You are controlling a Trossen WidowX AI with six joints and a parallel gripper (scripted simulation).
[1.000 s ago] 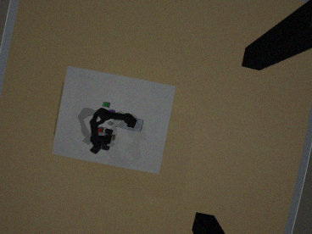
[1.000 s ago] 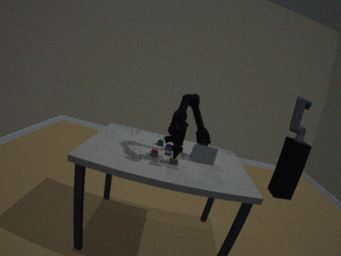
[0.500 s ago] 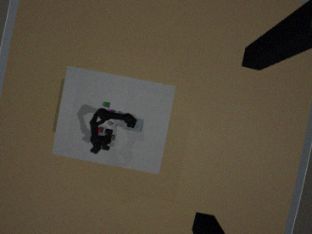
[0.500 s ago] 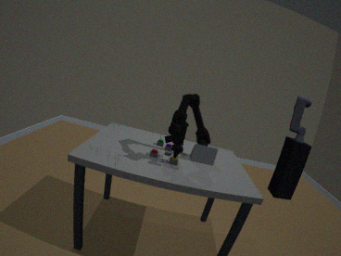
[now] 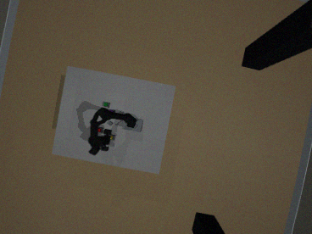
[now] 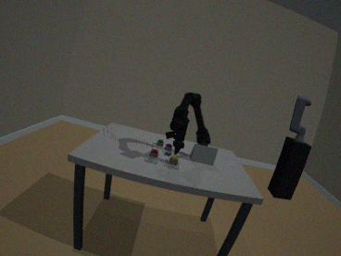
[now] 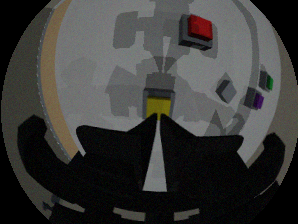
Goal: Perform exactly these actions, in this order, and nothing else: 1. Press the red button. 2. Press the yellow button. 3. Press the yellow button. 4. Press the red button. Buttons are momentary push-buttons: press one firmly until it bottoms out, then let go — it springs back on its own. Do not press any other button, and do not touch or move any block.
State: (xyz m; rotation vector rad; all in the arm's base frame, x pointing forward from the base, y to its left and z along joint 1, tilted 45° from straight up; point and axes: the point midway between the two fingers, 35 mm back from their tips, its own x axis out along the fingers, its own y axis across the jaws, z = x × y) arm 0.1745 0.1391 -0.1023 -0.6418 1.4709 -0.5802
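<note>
My gripper tip is 3 cm above the yellow button. The rest, counted from my gripper tip: red button (13 cm ahead, 5 cm to the right, 3 cm below); green button (11 cm ahead, 30 cm to the right, 3 cm below).
</note>
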